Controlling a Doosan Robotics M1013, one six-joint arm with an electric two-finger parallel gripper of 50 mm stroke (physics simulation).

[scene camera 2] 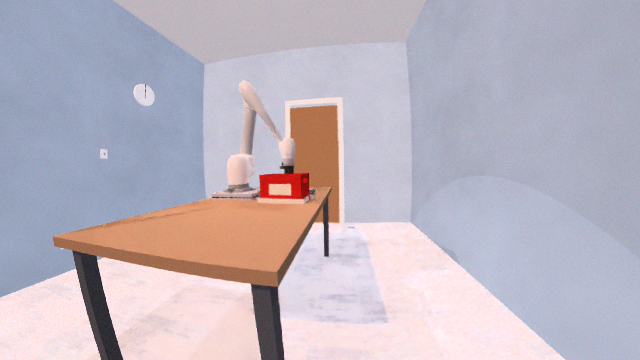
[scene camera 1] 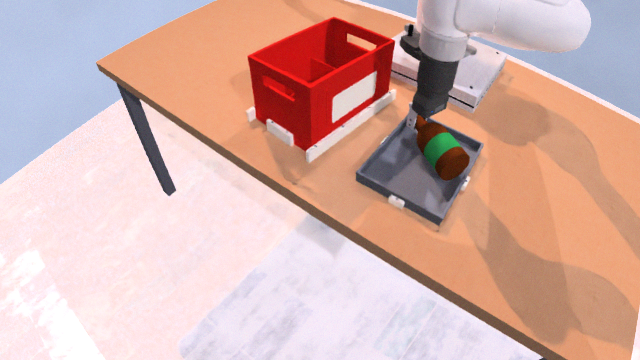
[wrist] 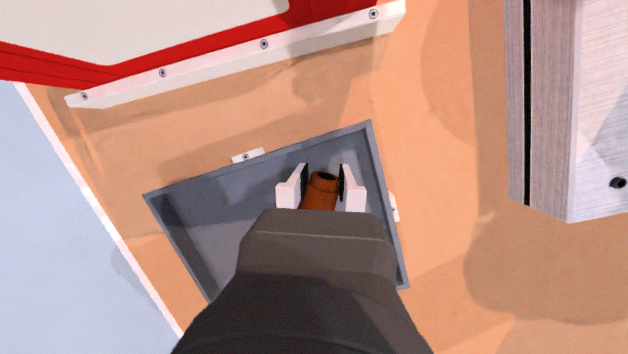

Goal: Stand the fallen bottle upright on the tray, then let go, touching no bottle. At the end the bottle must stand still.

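Where they show: gripper, fingertip midpoint: (scene camera 1: 415, 124) (wrist: 323, 175); arm's base, origin of the base link: (scene camera 2: 239, 190).
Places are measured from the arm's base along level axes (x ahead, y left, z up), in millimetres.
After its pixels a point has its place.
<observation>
The brown bottle (scene camera 1: 442, 146) {y 276, x 384, z 24 mm} (wrist: 321, 195) {y 181, x 331, z 7 mm} with a green label is tilted over the grey tray (scene camera 1: 392, 162) {y 201, x 439, z -45 mm} (wrist: 220, 230) {y 242, x 464, z -45 mm}, its neck toward the robot base and its bottom toward the tray's right side in scene camera 1. I cannot tell whether its bottom edge touches the tray. My gripper (scene camera 1: 419, 120) {y 171, x 330, z -19 mm} (wrist: 323, 175) {y 171, x 330, z -19 mm} is shut on the bottle's neck, one white finger on each side near the mouth in the wrist view. In scene camera 2 the crate hides the fingers, and the bottle does not show.
A red crate (scene camera 1: 285, 120) {y -2, x 560, z 3 mm} (scene camera 2: 285, 176) {y -121, x 478, z 114 mm} stands beside the tray, edged by white strips (scene camera 1: 350, 125) {y 73, x 441, z -28 mm} (wrist: 225, 57) {y 66, x 403, z -20 mm}. Small white blocks (scene camera 1: 396, 201) {y 280, x 515, z -37 mm} (wrist: 248, 155) {y 150, x 405, z -35 mm} sit against the tray's outer sides. The robot's base plate (scene camera 1: 467, 95) {y 193, x 141, z -5 mm} (wrist: 600, 150) {y 160, x 129, z 3 mm} is behind the tray on the wooden table (scene camera 1: 190, 75) {y -424, x 611, z -50 mm} (scene camera 2: 195, 230) {y -701, x 413, z -50 mm}.
</observation>
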